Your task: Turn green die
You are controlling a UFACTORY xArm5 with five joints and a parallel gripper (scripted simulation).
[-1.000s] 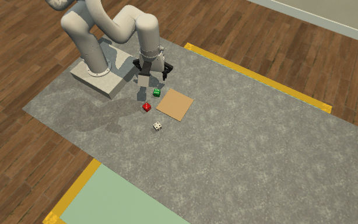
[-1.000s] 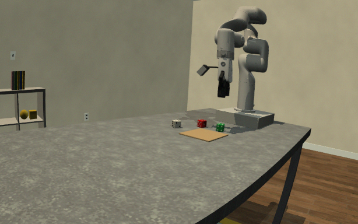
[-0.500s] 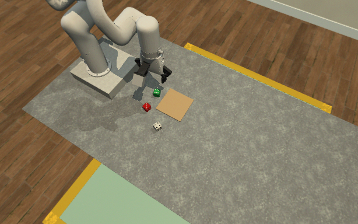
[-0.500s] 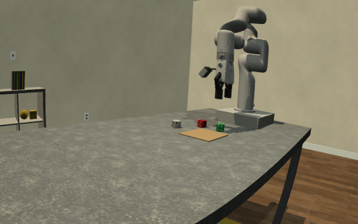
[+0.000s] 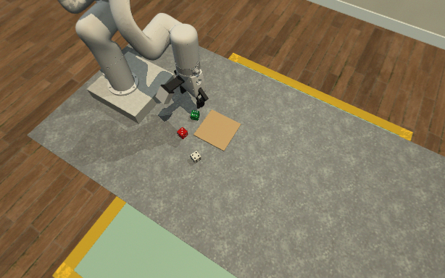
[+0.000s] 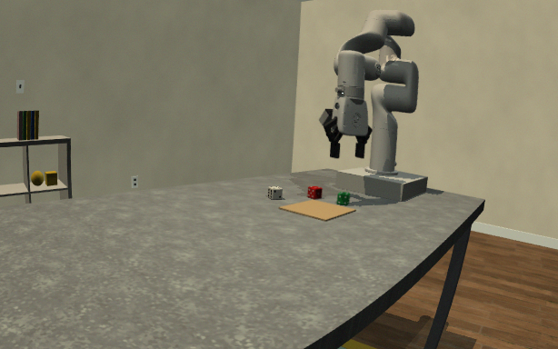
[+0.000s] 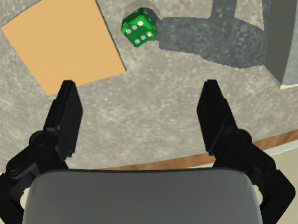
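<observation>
My gripper is now 120 mm above the green die. The rest, counted from my hand: red die: 120 mm below, 100 mm to the right; tan mat: 130 mm below, 110 mm ahead, 10 mm to the right; white die: 160 mm to the right, 120 mm below, 100 mm ahead.
</observation>
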